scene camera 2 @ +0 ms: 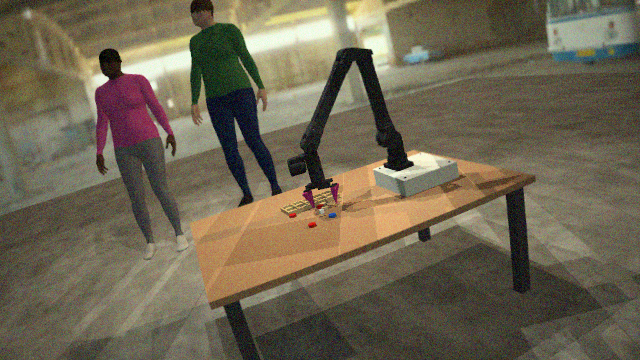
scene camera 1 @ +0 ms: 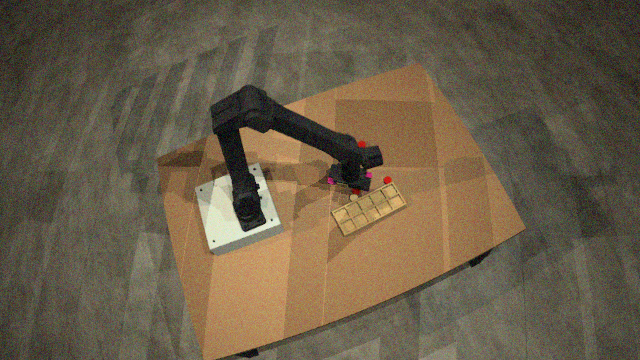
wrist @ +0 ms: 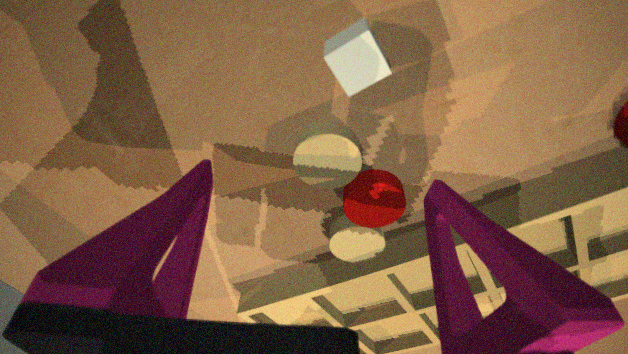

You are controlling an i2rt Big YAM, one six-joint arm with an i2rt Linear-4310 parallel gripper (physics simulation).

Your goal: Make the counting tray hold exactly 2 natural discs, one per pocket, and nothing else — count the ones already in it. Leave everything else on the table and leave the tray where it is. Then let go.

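The wooden counting tray [scene camera 1: 375, 220] [scene camera 2: 287, 212] [wrist: 280, 291] lies on the table; no disc shows in its pockets in scene camera 1. One natural disc [scene camera 1: 354, 197] [wrist: 357, 245] lies close beside the tray's long side. A second natural disc [wrist: 327, 156] lies farther from the tray, hidden under the arm in scene camera 1. A red disc [scene camera 1: 356, 191] [scene camera 2: 320, 206] [wrist: 374, 199] sits between them, very close to both. My gripper [scene camera 1: 350, 178] [scene camera 2: 324, 204] [wrist: 324, 180] is open and empty, above the table near these discs, its magenta fingers wide apart.
A white cube [scene camera 2: 321, 212] [wrist: 357, 62] lies beyond the farther natural disc. A red disc [scene camera 1: 388, 180] [scene camera 2: 292, 215] [wrist: 622, 124] lies near the tray's far end. Another red disc [scene camera 1: 361, 144] [scene camera 2: 312, 225] and a blue disc [scene camera 2: 332, 215] lie farther from the tray.
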